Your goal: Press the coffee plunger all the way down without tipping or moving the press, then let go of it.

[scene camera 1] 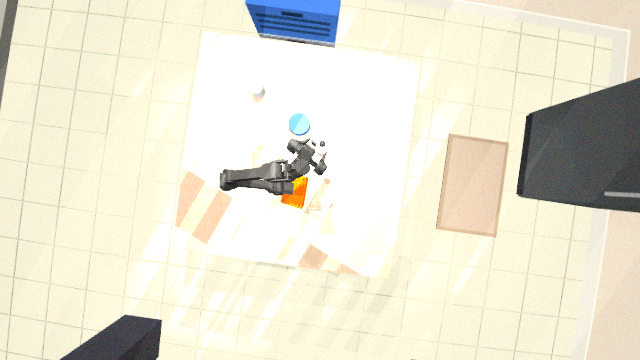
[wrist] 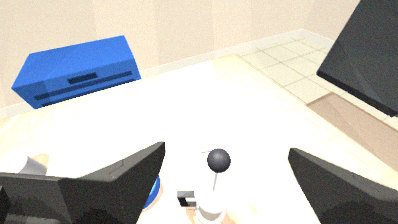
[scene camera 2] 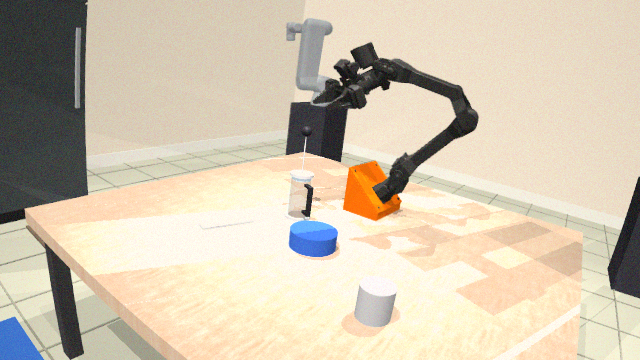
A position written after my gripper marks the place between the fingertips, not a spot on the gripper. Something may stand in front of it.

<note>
My gripper (scene camera 2: 319,105) is open and holds nothing. I also see a blue disc (scene camera 2: 309,238) and a grey cylinder (scene camera 2: 376,295).
My gripper is seen too in the wrist view (wrist: 225,149).
</note>
